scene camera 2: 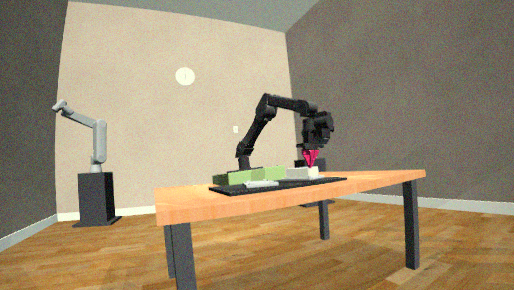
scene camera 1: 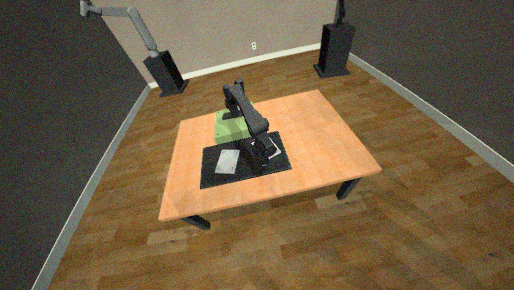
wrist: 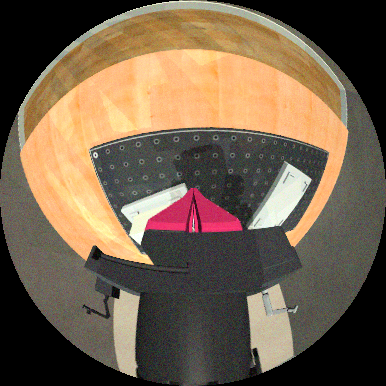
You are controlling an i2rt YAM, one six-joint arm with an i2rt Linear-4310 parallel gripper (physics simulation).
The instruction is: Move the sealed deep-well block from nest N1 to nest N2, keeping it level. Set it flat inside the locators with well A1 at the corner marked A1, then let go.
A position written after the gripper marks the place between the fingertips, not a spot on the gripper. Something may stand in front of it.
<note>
The gripper [wrist: 193,192] is shut, with nothing in its grasp. Further things: a nest plate [wrist: 290,183].
</note>
